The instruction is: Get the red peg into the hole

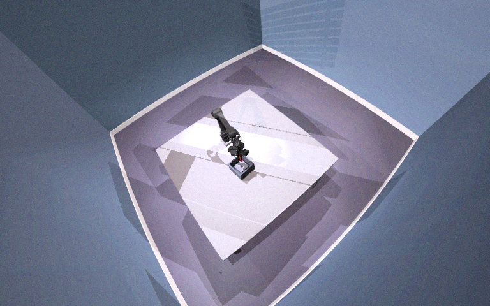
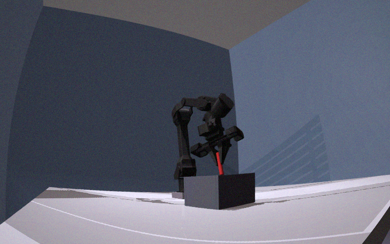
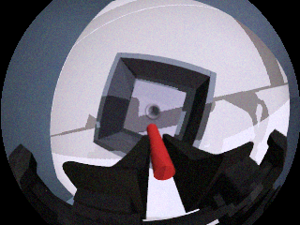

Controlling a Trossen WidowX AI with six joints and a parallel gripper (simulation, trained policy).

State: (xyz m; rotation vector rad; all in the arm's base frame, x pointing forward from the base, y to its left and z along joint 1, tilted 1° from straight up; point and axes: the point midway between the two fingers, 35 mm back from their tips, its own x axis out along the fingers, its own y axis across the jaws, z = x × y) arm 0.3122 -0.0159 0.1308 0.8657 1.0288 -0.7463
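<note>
Right now the plate is 9 cm below my gripper tip, 3 cm ahead of it and 2 cm to the right of it. Also, from my gripper tip: red peg right at my gripper tip; then box 11 cm below, 3 cm ahead, 2 cm to the right.
</note>
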